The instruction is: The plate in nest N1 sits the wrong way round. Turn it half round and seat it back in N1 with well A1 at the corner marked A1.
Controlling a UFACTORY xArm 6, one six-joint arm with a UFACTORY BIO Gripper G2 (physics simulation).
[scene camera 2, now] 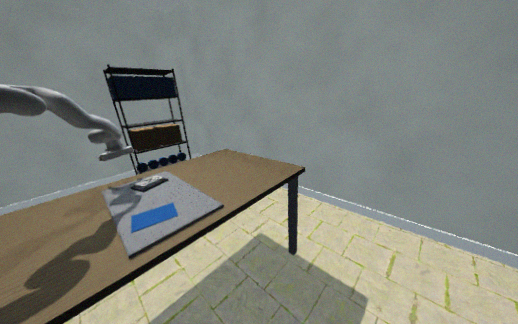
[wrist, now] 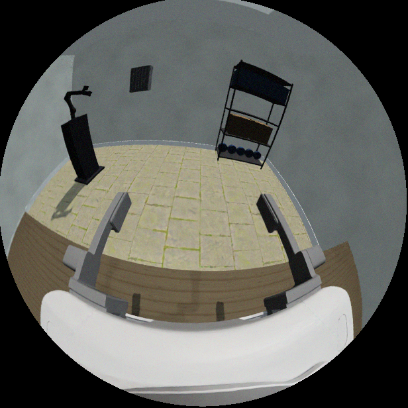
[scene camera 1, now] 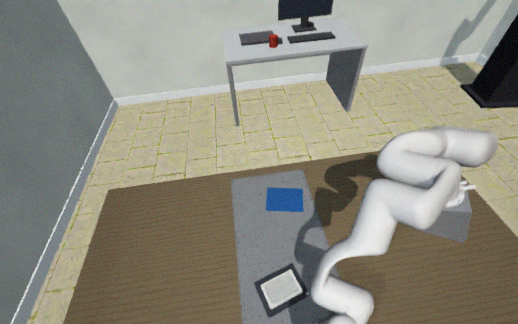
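A pale plate (scene camera 1: 282, 288) (scene camera 2: 151, 181) lies flat inside the dark frame of a nest (scene camera 1: 288, 303) on a grey perforated board (scene camera 1: 260, 240) (scene camera 2: 192, 202). The wells and the A1 mark are too small to read, so the plate's orientation cannot be told. My gripper (scene camera 2: 116, 154) (wrist: 194, 212) is open, with empty space between its two fingers. In the second scene view it hangs above the table, up and to the left of the nest. In the first scene view the fingers do not show; the arm comes down to the right of the nest.
A blue rectangle (scene camera 1: 285, 200) (scene camera 2: 154, 217) lies on the board's other end. The board lies on a wooden table (scene camera 1: 175, 250) (scene camera 2: 240, 172). A desk (scene camera 1: 295, 56) with a red cup (scene camera 1: 273, 41) stands beyond. A shelf rack (scene camera 2: 139, 71) stands by the wall.
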